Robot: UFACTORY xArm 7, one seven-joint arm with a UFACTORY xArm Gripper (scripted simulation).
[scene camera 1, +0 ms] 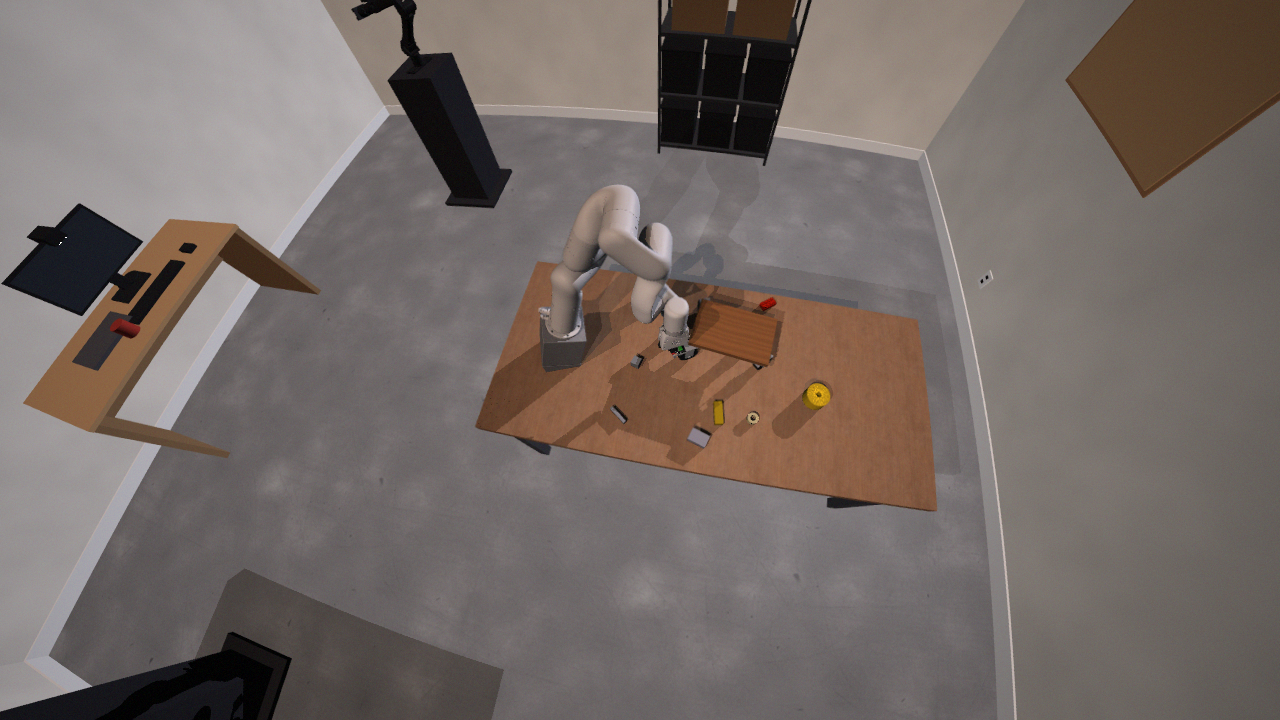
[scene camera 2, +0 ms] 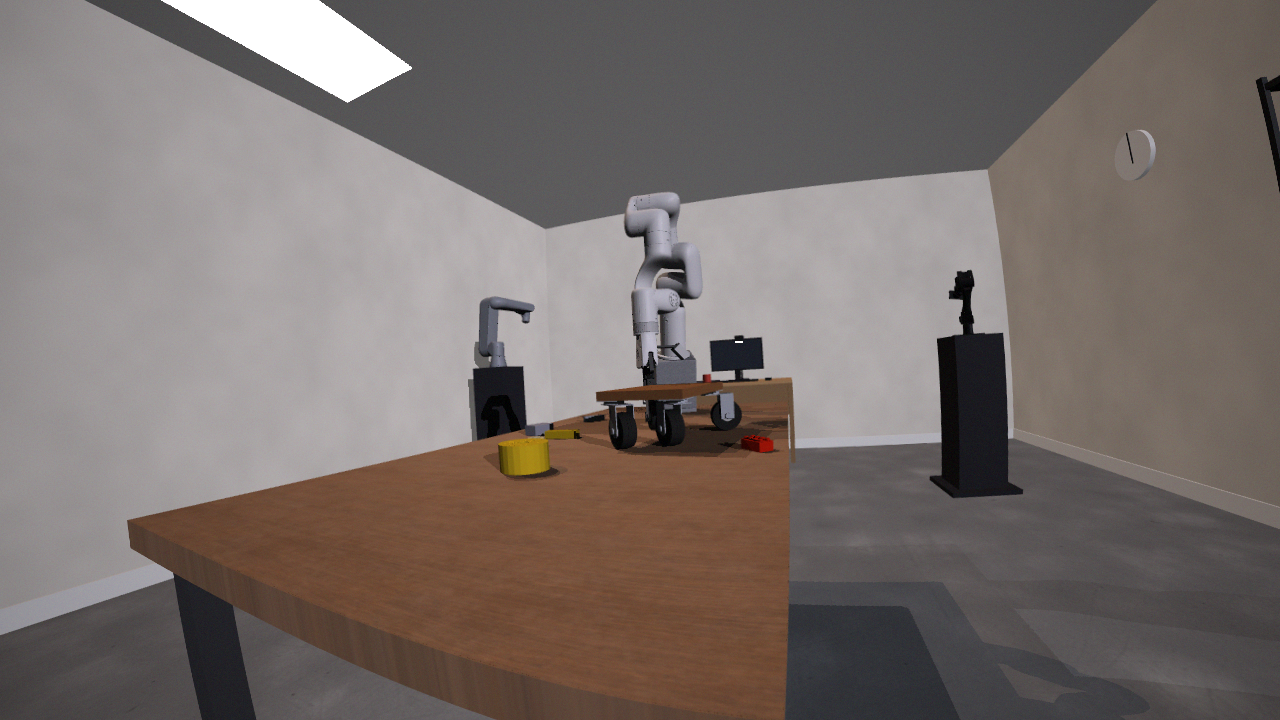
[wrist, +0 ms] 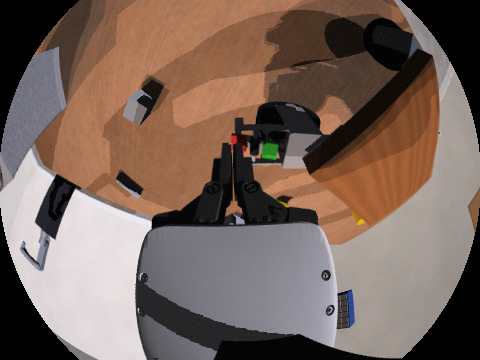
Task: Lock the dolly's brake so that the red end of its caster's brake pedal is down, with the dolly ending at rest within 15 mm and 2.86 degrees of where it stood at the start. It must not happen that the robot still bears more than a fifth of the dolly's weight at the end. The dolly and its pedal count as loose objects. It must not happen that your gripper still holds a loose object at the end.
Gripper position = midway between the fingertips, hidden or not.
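Note:
Brake pedal, visible at its point: the brake pedal (wrist: 269, 149). A yellow cylinder (scene camera 2: 521, 456) is visible as well. The gripper (scene camera 2: 649, 392) is visible too, and the wrist view also shows the gripper (wrist: 232, 155).

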